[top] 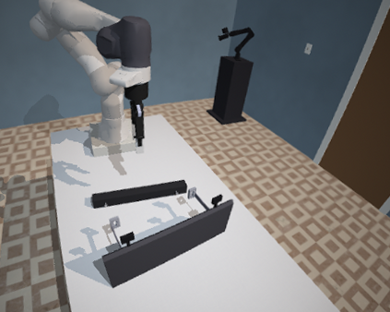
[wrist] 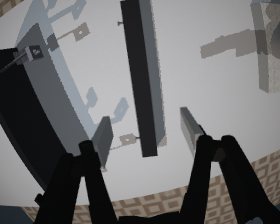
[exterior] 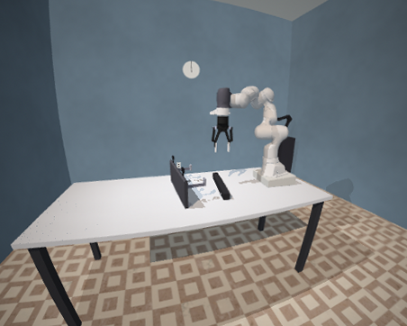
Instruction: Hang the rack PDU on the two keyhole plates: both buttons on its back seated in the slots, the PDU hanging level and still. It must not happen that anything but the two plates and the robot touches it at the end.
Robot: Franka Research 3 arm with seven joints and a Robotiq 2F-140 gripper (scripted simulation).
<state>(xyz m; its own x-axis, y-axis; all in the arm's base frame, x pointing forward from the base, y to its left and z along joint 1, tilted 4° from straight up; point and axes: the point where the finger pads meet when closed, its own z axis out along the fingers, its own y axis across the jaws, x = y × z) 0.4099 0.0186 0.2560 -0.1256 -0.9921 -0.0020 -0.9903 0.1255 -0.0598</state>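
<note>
Now: the rack PDU 270 mm below my hand and 20 mm ahead of it. From my hand the other things lie so: dark panel (310 mm ahead, 210 mm below, 20 mm to the left).
</note>
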